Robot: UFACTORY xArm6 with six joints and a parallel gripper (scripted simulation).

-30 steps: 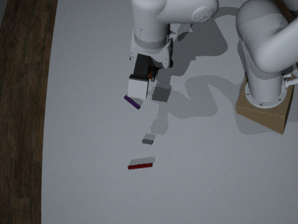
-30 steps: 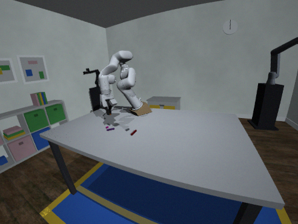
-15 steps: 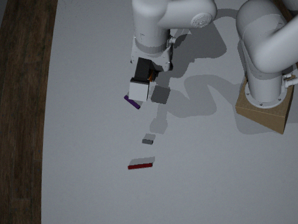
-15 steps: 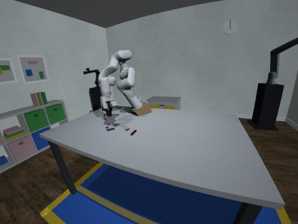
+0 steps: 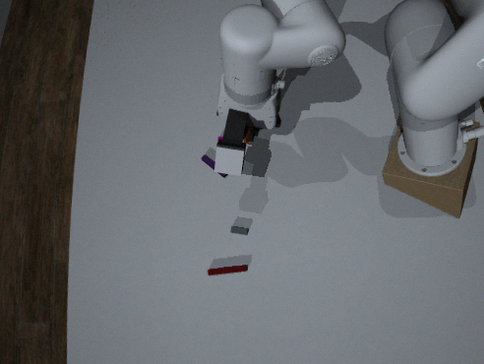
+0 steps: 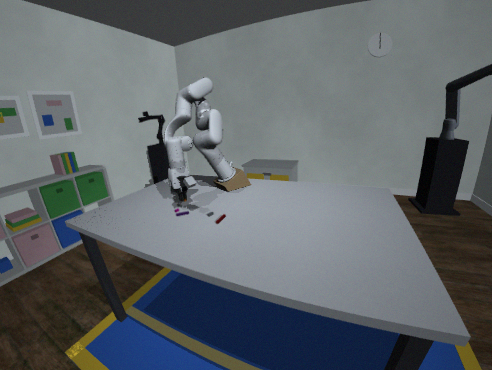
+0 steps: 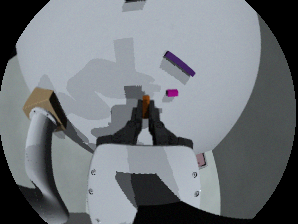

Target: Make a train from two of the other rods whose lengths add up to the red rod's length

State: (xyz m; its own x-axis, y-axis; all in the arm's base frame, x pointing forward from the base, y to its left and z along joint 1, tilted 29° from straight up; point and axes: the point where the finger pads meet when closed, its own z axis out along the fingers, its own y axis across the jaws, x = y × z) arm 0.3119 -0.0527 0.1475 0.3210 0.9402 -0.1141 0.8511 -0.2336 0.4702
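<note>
The magenta rod lies 6 cm below my hand, 5 cm ahead of it and 1 cm to the right of it. The rest, counted from my hand: red rod (25 cm to the left, 8 cm ahead, 6 cm below); then purple rod (7 cm ahead, 6 cm below, 4 cm to the left); then orange rod (2 cm below).
</note>
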